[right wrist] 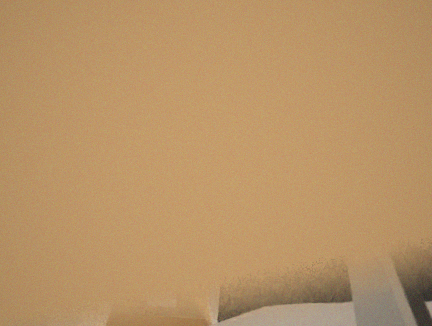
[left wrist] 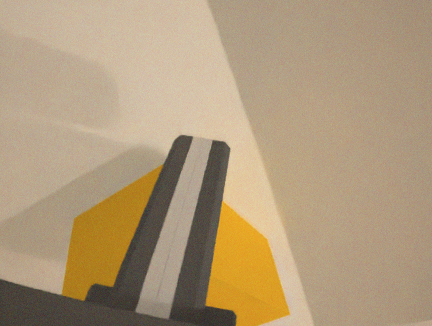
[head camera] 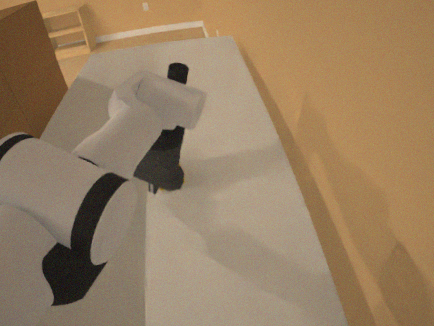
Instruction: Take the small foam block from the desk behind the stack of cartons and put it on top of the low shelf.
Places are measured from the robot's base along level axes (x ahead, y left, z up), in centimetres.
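Pixels of known places: left gripper, fingertip midpoint: (left wrist: 201, 158) (head camera: 153, 190).
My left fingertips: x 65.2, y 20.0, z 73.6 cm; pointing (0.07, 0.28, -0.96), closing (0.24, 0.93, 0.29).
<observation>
Ahead of a thing's pixels: the offset from my left fingertips to its top centre. "pt": to the spot under its first point. Level surfaces: height alone.
The small yellow foam block @(pt dy +0.8, dx +5.5, dz +1.1 cm) (left wrist: 244, 256) lies on the white desk @(dz -1.5 cm) (head camera: 217, 196). In the left wrist view it shows on both sides of my shut fingers, behind them. My left gripper (left wrist: 201, 158) is shut with its two fingers pressed together and nothing between them, low over the block. In the head view the left gripper (head camera: 154, 189) points down at the desk, and only a yellow sliver of the block @(pt dy -1.7, dx +1.3, dz -1.2 cm) (head camera: 162, 189) shows beside it. My right gripper (right wrist: 395, 281) is open and empty, facing a plain tan surface. The low shelf @(dz -39.0 cm) (head camera: 66, 28) stands far back at the upper left.
The brown stack of cartons (head camera: 23, 73) stands at the left edge beside the desk. A tan wall (head camera: 350, 105) runs along the desk's right side. My left arm (head camera: 104, 147) covers the desk's near left part.
</observation>
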